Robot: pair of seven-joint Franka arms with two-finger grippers.
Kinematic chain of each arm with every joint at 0, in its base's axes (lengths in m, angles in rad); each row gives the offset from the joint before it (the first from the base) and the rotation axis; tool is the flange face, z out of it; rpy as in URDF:
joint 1: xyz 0 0 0.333 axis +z
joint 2: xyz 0 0 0 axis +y
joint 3: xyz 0 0 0.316 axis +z
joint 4: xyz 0.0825 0 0 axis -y
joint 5: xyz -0.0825 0 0.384 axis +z
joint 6: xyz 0 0 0 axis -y
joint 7: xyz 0.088 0 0 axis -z
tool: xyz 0 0 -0.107 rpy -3.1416 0 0
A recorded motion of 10 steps. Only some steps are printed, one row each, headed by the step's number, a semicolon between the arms.
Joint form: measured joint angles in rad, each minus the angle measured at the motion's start. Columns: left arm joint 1, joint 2, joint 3, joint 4, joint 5, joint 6, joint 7; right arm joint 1, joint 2, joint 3, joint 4, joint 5, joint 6, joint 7.
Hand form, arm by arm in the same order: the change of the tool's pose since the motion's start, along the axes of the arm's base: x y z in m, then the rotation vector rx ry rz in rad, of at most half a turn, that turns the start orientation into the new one. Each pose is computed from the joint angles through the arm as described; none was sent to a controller.
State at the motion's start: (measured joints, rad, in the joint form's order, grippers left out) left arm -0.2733 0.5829 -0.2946 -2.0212 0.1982 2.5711 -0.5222; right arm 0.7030 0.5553 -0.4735 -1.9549 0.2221 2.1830 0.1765
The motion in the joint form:
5: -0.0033 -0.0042 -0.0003 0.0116 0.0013 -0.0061 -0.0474; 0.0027 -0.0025 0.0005 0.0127 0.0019 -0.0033 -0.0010
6: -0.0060 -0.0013 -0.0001 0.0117 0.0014 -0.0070 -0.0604; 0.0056 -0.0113 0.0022 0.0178 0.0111 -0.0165 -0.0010
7: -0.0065 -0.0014 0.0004 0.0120 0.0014 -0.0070 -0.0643; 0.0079 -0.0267 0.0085 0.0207 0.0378 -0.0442 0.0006
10: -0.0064 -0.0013 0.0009 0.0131 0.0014 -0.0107 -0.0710; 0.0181 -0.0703 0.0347 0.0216 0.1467 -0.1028 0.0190
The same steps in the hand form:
5: 0.0032 -0.0033 0.0060 -0.0014 -0.0075 0.0442; 0.0035 0.0044 0.0056 0.0065 -0.0101 0.0054
6: 0.0019 -0.0044 0.0043 0.0005 -0.0037 0.0546; 0.0036 0.0088 0.0110 0.0189 -0.0078 0.0029
7: 0.0020 -0.0044 0.0044 0.0007 -0.0039 0.0584; 0.0009 0.0158 0.0178 0.0468 0.0078 -0.0120
10: 0.0022 -0.0041 0.0044 0.0030 -0.0018 0.0656; -0.0098 0.0432 0.0354 0.1508 0.0464 -0.0750

